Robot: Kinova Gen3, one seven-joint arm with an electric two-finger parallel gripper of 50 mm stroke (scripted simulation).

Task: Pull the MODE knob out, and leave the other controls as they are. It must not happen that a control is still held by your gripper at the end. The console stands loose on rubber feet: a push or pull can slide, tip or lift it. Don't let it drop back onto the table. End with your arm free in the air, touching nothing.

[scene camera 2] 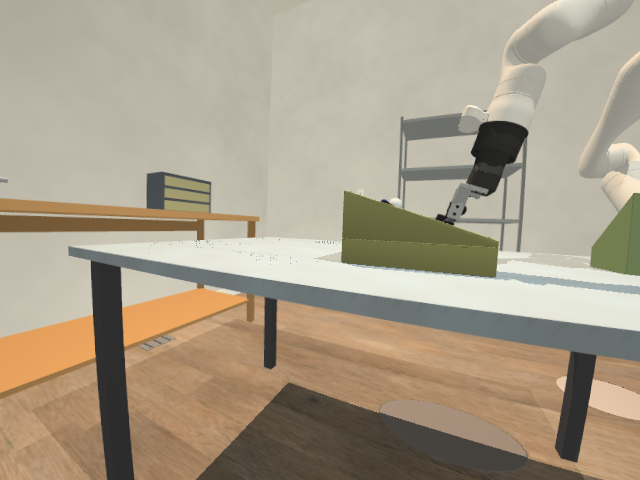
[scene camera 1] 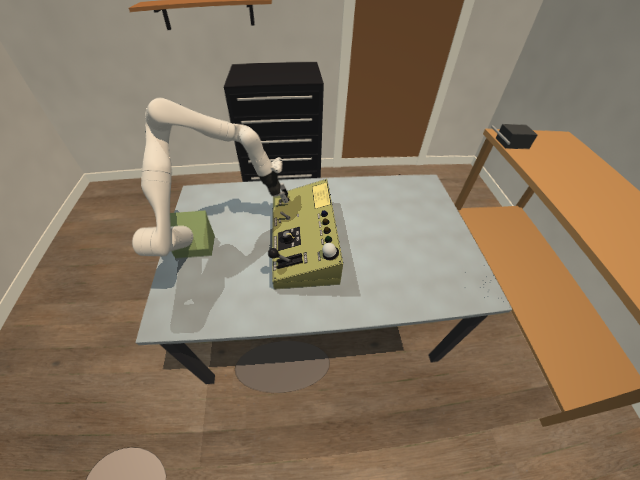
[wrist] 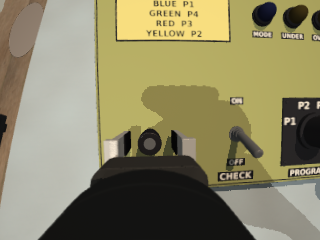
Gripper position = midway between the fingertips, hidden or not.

I see my gripper (scene camera 2: 450,219) and an olive console (scene camera 2: 374,233).
The olive console shows as well in scene camera 1 (scene camera 1: 316,256) and in the wrist view (wrist: 208,76). My gripper is seen too in the wrist view (wrist: 151,139).
